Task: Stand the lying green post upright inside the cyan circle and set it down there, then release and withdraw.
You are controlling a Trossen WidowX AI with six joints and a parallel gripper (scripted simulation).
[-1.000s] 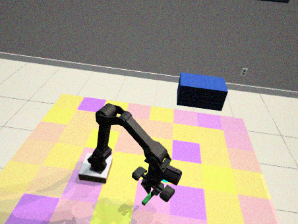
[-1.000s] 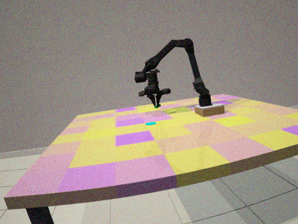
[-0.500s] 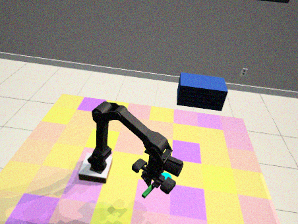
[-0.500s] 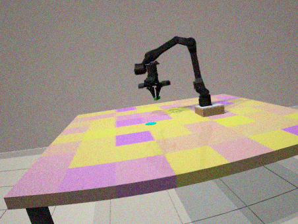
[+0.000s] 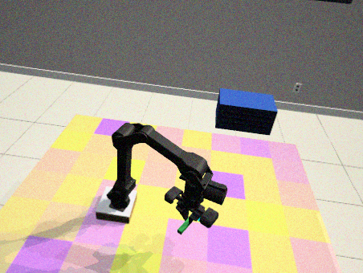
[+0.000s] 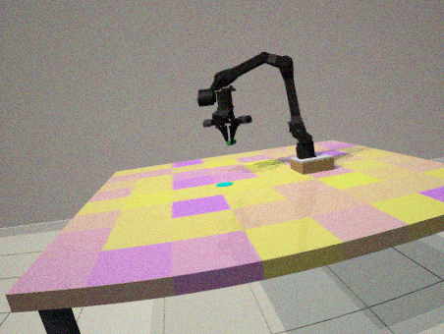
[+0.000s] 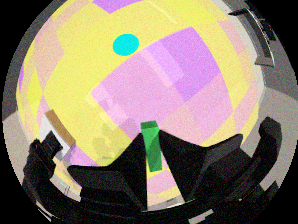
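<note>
My gripper tip is 15 cm to the right of the cyan circle, 13 cm above it and 3 cm short of it. Also, from my gripper tip: green post (2 cm to the right, 1 cm behind).
</note>
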